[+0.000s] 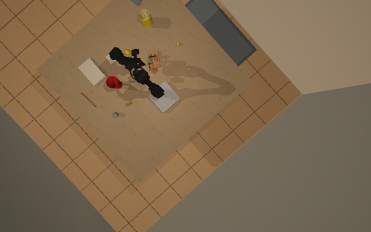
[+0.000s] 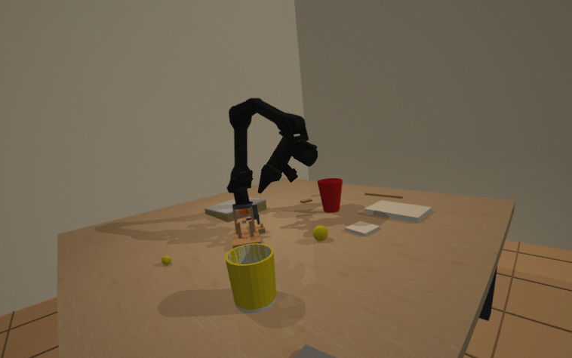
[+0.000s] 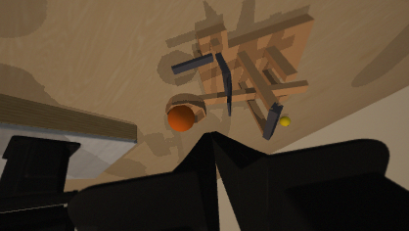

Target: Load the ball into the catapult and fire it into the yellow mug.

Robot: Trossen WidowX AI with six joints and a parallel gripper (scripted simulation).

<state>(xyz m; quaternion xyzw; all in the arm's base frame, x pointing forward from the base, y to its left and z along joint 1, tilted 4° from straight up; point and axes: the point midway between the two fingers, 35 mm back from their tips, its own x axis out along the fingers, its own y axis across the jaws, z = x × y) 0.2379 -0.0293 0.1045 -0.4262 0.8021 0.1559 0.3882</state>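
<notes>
Right now my gripper tip is 60 mm above the orange ball, 50 mm past it and 40 mm to the left of it. The rest, counted from my gripper tip: wooden catapult 70 mm below, 50 mm to the right, 10 mm ahead; larger yellow ball 220 mm ahead, 100 mm below, 60 mm to the left; red cup 290 mm to the left, 90 mm below, 50 mm ahead.
</notes>
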